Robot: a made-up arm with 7 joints.
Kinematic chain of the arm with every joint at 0, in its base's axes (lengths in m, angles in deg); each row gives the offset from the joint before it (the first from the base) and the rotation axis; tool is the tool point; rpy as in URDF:
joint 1: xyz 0 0 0 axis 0.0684 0.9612 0.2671
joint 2: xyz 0 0.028 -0.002 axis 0.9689 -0.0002 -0.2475
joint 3: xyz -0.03 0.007 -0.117 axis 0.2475 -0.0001 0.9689
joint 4: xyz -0.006 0 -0.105 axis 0.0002 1 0
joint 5: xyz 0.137 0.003 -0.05 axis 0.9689 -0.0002 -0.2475
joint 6: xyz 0.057 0 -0.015 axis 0.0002 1 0
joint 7: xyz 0.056 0 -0.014 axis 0.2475 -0.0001 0.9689
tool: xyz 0 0 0 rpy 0 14.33 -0.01
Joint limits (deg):
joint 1: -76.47..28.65
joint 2: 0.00..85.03
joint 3: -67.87..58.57
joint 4: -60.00..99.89
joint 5: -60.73..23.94
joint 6: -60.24..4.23
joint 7: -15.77..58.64
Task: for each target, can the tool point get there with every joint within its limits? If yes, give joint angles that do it. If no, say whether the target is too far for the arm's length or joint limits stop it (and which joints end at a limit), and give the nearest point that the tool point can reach.
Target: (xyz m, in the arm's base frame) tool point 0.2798 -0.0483 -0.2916
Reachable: yes | joints -28.88 13.22 -37.06 30.52 -34.97 -47.39 20.32
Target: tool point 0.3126 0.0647 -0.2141
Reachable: yes | joints -30.66 37.84 -32.75 16.31 -36.17 -47.10 21.59
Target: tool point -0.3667 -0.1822 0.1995
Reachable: no: joint limits stop it (at a limit: joint 1, joint 2, joint 3, joint 4, joint 5) | nearest point -0.0778 0.0530 0.1368 | short by 0.378 m
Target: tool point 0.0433 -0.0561 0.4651
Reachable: no: joint limits stop it (at a limit: joint 1, joint 2, joint 6) | nearest point 0.0671 0.0838 0.2610 | short by 0.249 m
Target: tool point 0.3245 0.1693 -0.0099
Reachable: yes | joints -47.11 16.26 28.77 -1.17 -32.28 -30.49 5.41
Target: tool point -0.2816 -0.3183 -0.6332
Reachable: no: too far | nearest point -0.1828 -0.1298 -0.4012 | short by 0.315 m
